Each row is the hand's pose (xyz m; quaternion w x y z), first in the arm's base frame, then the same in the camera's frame.
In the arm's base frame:
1: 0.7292 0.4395 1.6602 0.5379 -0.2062 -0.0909 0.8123
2: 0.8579 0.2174 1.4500 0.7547 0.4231 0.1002 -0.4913
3: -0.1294 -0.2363 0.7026 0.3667 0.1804 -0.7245 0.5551
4: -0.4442 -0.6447 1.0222 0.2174 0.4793 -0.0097 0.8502
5: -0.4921 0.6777 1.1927 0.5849 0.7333 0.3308 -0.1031
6: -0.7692 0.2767 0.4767 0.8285 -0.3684 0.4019 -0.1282
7: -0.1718 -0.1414 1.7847 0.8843 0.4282 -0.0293 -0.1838
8: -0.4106 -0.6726 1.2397 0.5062 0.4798 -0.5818 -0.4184
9: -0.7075 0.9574 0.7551 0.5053 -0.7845 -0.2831 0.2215
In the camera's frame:
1: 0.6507 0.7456 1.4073 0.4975 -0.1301 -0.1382 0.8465
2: 0.7881 0.5729 1.1595 0.7513 0.4457 0.1917 -0.4474
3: -0.1941 0.0858 0.4265 0.3435 0.2755 -0.7314 0.5206
4: -0.4239 -0.4007 0.7068 0.1263 0.5259 -0.0262 0.8407
5: -0.6276 0.8685 1.0642 0.5258 0.7425 0.4090 -0.0695
6: -0.9124 0.5288 0.3201 0.8417 -0.3425 0.4163 -0.0293
7: -0.1529 0.0327 1.5115 0.8641 0.4806 0.0475 -0.1418
8: -0.3679 -0.4516 0.9153 0.5224 0.5345 -0.4976 -0.4403
9: -0.9152 1.1695 0.6864 0.5520 -0.7179 -0.3298 0.2665

